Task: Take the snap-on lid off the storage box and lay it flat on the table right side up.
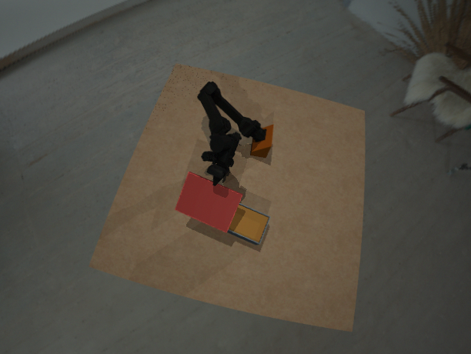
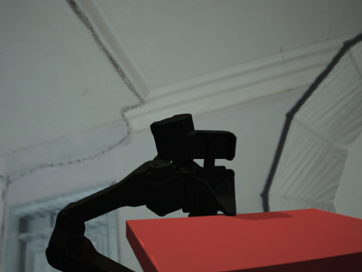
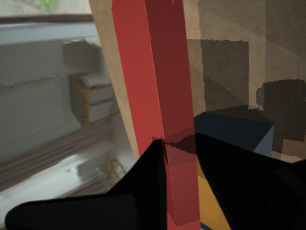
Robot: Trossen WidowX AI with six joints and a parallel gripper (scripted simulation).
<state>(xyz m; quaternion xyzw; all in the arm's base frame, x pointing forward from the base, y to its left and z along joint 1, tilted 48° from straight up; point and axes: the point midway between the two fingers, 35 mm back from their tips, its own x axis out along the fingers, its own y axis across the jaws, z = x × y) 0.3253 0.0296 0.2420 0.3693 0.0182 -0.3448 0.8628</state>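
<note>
My gripper tip is 70 mm short of the red lid, 30 mm above it and 10 mm to the left of it. Round my gripper tip: storage box: 180 mm below, 160 mm to the left, 100 mm ahead.
</note>
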